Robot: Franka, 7 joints.
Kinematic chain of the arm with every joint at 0, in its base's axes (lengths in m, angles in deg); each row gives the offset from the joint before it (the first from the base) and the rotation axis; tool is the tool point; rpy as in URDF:
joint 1: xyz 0 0 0.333 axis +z
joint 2: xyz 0 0 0 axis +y
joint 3: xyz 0 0 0.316 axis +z
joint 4: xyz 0.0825 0 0 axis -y
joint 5: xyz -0.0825 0 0.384 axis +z
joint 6: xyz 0 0 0 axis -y
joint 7: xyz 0.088 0 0 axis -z
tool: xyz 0 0 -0.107 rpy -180 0 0
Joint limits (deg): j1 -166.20..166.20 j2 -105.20..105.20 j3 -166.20..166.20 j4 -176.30..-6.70 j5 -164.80..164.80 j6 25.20..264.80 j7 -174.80..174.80
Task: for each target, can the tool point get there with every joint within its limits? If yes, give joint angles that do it. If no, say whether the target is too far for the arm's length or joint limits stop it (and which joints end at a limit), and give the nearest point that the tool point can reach.
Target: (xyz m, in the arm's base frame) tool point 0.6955 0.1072 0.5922
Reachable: yes | joints -42.53 37.78 75.45 -81.12 93.29 159.57 135.30
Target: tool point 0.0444 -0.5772 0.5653
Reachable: yes | joints -6.75 66.63 -103.23 -119.48 28.75 171.60 -47.65
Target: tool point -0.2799 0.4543 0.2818
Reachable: yes | joints -127.84 -75.92 -107.67 -105.99 29.58 77.46 96.09
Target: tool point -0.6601 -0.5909 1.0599
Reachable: no: too far | nearest point -0.4942 -0.4424 0.8772 | short by 0.288 m
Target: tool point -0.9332 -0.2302 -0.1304
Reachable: no: too far | nearest point -0.7503 -0.1851 -0.0396 | short by 0.209 m
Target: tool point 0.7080 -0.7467 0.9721
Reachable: no: too far | nearest point 0.5014 -0.5288 0.7856 | short by 0.353 m
